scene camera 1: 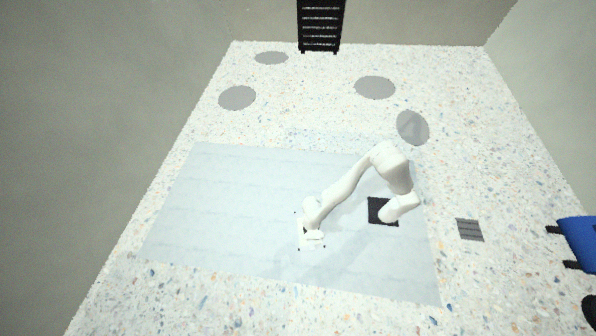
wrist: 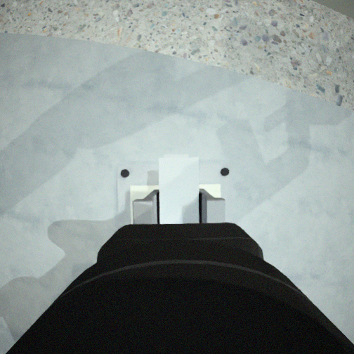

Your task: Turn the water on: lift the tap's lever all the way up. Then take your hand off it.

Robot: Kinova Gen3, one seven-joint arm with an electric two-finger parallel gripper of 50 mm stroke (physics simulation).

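Where they show: arm's base, link origin: [scene camera 1: 386,215].
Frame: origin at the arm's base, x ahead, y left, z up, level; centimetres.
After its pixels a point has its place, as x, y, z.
Observation:
The tap is a small white unit on a pale base plate [scene camera 1: 302,243] @[45.1, 27.8, 0.2] [wrist: 140,172] with dark screws at its corners. In the wrist view its lever [wrist: 178,185] is a wide white bar pointing up the picture, above a cream-coloured tap body [wrist: 214,190]. My gripper [wrist: 178,200] is shut on the lever, with one grey finger pressed to each side. In scene camera 1 the gripper [scene camera 1: 307,231] @[40.7, 26.1, 11.0] is small, over the tap, and partly hidden by the arm's wrist. How high the lever is tilted cannot be told. The lever's near end is hidden behind the gripper body.
The plate sits on a large pale blue table top [scene camera 1: 225,200] @[100.9, 14.2, -1.1] [wrist: 60,115]. The white arm [scene camera 1: 345,187] @[31.9, 15.3, 57.5] reaches over from its black base square [scene camera 1: 376,210] @[5.7, -1.9, 0.0] at the right. Speckled floor [scene camera 1: 200,300] [wrist: 240,30] surrounds the table top. A blue chair [scene camera 1: 580,242] stands at the far right.

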